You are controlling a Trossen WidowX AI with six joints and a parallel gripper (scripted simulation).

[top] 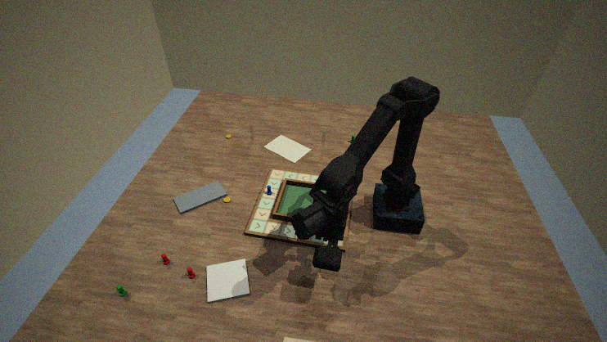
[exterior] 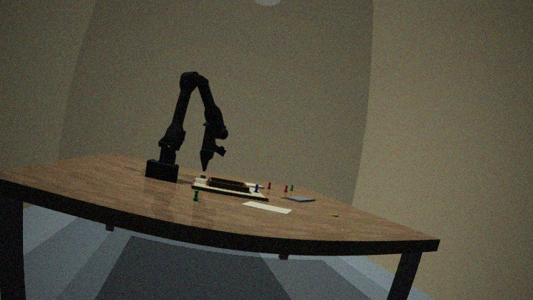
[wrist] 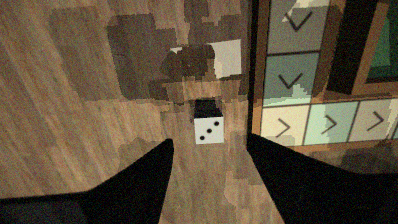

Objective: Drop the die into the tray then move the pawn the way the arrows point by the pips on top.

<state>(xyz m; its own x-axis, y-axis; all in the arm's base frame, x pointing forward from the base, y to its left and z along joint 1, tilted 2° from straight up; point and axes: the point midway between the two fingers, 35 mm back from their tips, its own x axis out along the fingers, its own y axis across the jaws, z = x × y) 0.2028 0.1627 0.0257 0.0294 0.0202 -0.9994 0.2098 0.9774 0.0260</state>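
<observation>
Right now my gripper tip is 3 cm above the white die. Also, from my gripper tip: grey card (39 cm ahead, 24 cm to the right, 4 cm below); then green dice tray (20 cm to the right, 6 cm ahead, 4 cm below); then blue pawn (25 cm to the right, 17 cm ahead, 2 cm below).
</observation>
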